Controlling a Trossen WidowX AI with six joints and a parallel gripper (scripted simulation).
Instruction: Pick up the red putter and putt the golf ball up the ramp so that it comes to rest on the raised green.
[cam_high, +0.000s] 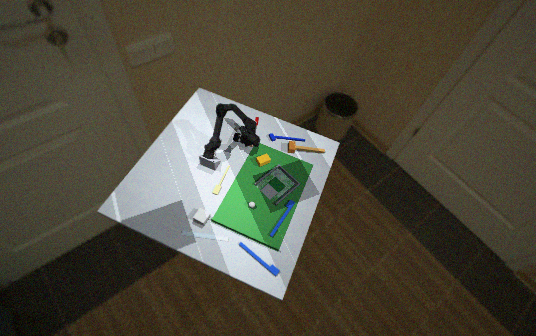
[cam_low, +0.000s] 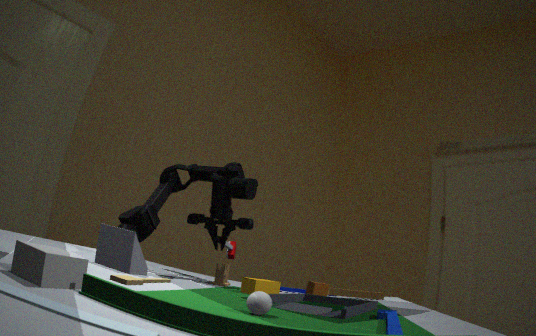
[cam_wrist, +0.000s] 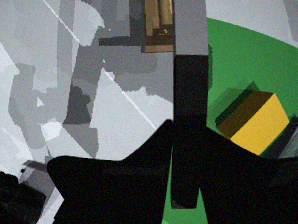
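Right now the red putter is 3 cm behind my gripper tip, 11 cm to the left of it and 2 cm above it. The rest, counted from my gripper tip: yellow block: 14 cm ahead, 9 cm below; then wooden stand: 3 cm behind, 13 cm to the left, 8 cm below; then green mat: 28 cm ahead, 21 cm to the right, 11 cm below.
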